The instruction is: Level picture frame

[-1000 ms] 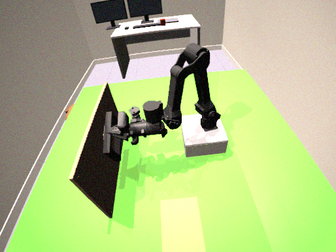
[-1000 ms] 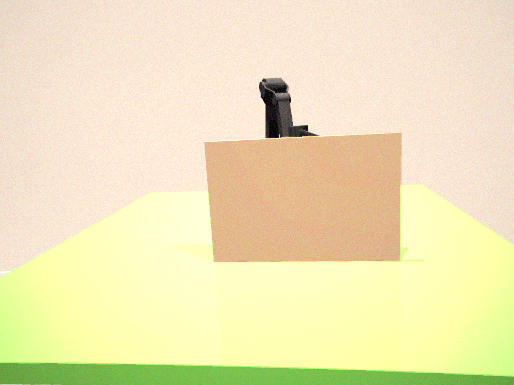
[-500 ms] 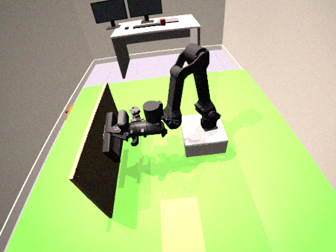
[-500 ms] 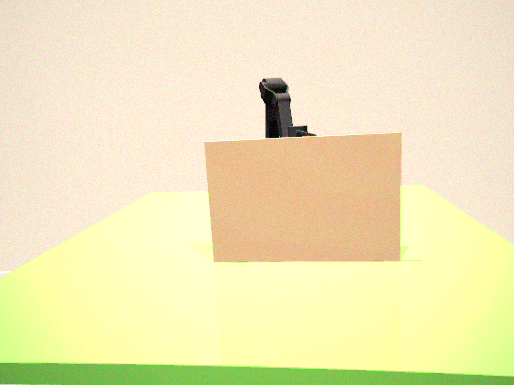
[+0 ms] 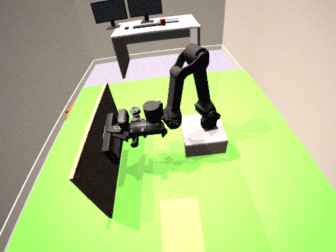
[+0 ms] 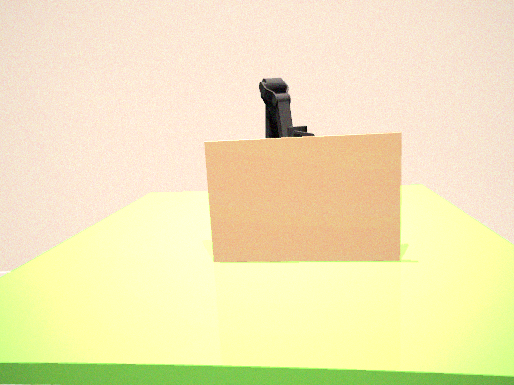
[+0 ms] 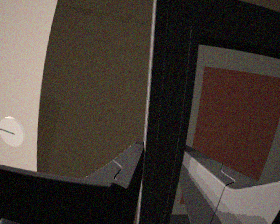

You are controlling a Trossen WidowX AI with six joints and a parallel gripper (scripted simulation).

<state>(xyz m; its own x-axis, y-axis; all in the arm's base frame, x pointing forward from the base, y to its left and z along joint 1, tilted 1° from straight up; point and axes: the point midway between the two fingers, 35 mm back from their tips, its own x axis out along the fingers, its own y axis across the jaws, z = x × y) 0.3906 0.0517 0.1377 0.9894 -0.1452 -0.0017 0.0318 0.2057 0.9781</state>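
Right now my gripper tip is 1 cm to the left of the picture frame and 5 cm above it. The rest, counted from my gripper tip: tan wall board (2 cm ahead, 1 cm to the left, 7 cm below).
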